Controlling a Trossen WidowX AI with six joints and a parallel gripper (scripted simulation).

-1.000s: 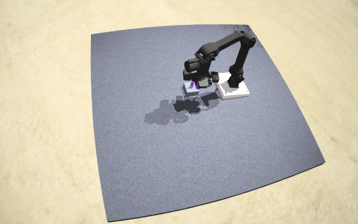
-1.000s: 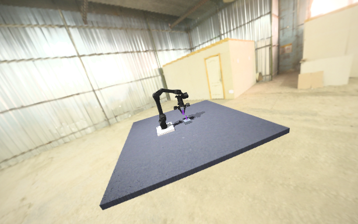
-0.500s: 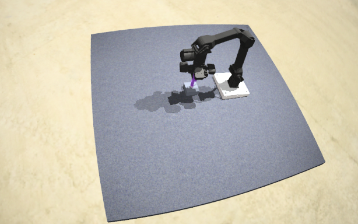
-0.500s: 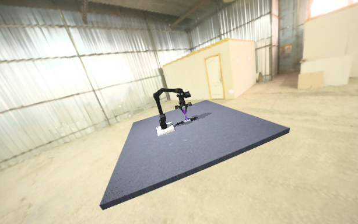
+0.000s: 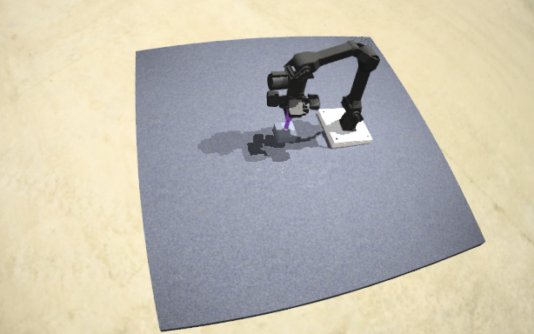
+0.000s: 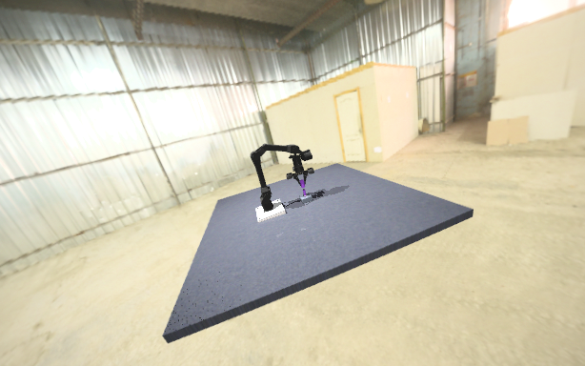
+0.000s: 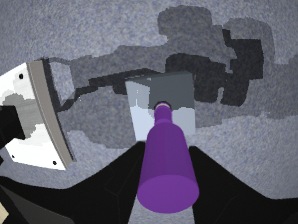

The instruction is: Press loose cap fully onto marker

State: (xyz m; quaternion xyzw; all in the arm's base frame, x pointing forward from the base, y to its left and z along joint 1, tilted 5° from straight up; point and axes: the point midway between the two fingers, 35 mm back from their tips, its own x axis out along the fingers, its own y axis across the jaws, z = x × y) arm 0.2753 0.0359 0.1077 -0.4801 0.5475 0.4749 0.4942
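My gripper tip is now 10 cm above the holder block. The rest, counted from my gripper tip: cap (1 cm above).
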